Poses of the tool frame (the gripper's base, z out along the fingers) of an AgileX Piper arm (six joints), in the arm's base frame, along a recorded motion.
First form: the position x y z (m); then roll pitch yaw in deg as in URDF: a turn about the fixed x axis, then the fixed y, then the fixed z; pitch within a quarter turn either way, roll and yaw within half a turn.
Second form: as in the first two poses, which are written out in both.
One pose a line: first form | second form
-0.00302 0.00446 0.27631 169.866 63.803 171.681 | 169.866 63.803 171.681 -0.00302 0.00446 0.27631
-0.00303 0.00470 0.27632 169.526 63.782 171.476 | 169.526 63.782 171.476 -0.00303 0.00470 0.27632
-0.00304 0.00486 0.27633 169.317 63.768 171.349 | 169.317 63.768 171.349 -0.00304 0.00486 0.27633
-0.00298 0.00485 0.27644 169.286 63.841 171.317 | 169.286 63.841 171.317 -0.00298 0.00485 0.27644
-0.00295 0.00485 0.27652 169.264 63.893 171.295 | 169.264 63.893 171.295 -0.00295 0.00485 0.27652
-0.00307 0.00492 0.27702 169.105 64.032 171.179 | 169.105 64.032 171.179 -0.00307 0.00492 0.27702
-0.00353 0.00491 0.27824 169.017 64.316 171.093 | 169.017 64.316 171.093 -0.00353 0.00491 0.27824
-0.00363 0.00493 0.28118 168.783 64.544 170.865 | 168.783 64.544 170.865 -0.00363 0.00493 0.28118
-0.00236 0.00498 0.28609 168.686 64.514 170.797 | 168.686 64.514 170.797 -0.00236 0.00498 0.28609
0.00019 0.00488 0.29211 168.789 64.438 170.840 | 168.789 64.438 170.840 0.00019 0.00488 0.29211
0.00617 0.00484 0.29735 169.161 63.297 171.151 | 169.161 63.297 171.151 0.00617 0.00484 0.29735
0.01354 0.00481 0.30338 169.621 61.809 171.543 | 169.621 61.809 171.543 0.01354 0.00481 0.30338
